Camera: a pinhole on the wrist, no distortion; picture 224 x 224 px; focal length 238.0 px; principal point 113.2 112.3 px. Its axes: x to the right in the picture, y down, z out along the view. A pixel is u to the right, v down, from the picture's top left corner.
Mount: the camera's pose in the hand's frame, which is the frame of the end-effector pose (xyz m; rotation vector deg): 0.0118 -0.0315 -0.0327 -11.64 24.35 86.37
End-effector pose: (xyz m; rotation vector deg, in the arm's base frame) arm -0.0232 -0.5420 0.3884 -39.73 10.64 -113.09
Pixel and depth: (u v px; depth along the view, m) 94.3 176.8 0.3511
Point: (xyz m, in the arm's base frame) 0.2214 -0.5074 0.5969
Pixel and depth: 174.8 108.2 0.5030
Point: 0.3640 -0.7026 0.6168
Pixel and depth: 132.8 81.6 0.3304
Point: 0.1699 -0.6477 0.5871
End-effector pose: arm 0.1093 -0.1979 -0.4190 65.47 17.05 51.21
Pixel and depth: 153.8 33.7 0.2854
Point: 0.2700 -0.2027 -0.2001
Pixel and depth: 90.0 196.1 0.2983
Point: 0.2135 -0.3999 -0.2624
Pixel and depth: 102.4 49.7 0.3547
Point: 0.3458 -0.2588 -0.1895
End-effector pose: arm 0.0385 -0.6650 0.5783 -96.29 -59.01 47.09
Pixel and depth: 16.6 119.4 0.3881
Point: -0.2799 -0.4644 0.4808
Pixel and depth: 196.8 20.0 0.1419
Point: 0.0309 -0.5710 0.4893
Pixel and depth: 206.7 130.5 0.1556
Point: -0.0052 -0.6264 0.4689
